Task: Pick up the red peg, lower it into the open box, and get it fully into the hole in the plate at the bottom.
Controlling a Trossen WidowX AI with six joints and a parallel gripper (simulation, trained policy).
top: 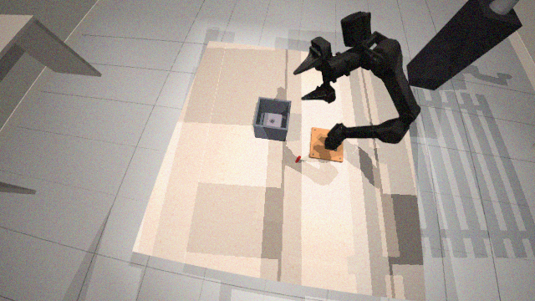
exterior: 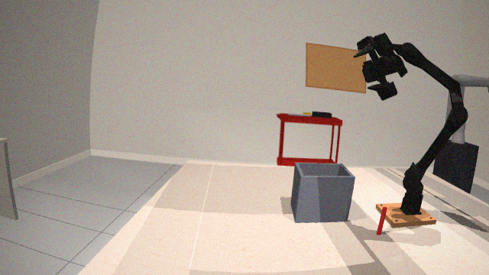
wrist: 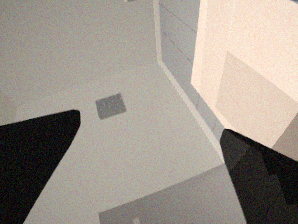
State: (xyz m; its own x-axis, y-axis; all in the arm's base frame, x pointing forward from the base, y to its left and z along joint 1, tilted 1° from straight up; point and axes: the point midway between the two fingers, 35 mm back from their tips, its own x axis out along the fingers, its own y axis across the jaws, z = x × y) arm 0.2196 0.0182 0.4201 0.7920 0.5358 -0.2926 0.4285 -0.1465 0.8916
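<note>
Now: gripper tip 8 cm past the red peg, 9 cm to the right of it and 39 cm above it. From my gripper tip the other things lie so: light grey plate: 8 cm ahead, 8 cm to the right, 38 cm below.
</note>
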